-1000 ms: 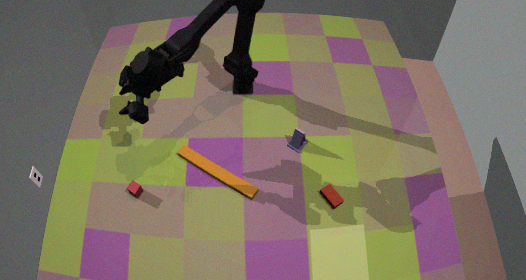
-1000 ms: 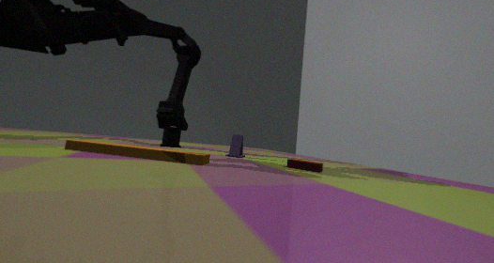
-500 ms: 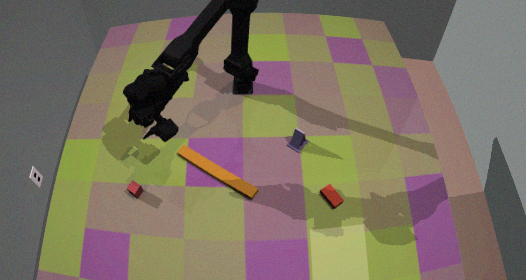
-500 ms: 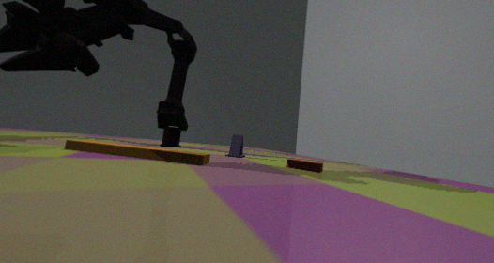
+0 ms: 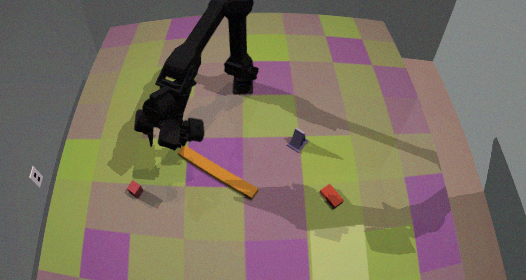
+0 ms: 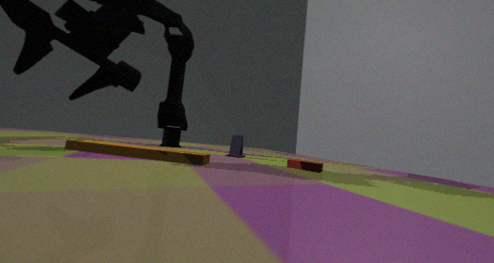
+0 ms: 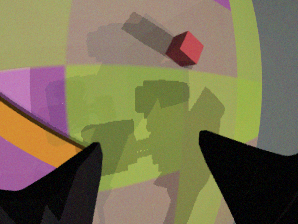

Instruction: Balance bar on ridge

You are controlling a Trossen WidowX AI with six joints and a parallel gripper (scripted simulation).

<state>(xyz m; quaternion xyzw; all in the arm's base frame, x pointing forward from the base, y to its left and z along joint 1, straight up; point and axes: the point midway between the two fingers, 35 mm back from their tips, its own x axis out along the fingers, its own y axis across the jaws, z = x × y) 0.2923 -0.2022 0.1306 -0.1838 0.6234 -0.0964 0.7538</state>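
My gripper tip is 14 cm to the right of the bar, 9 cm above it and 2 cm short of it. The rest, counted from my gripper tip: small red cube (10 cm to the right, 9 cm ahead, 8 cm below); then flat red block (45 cm to the left, 11 cm ahead, 9 cm below).
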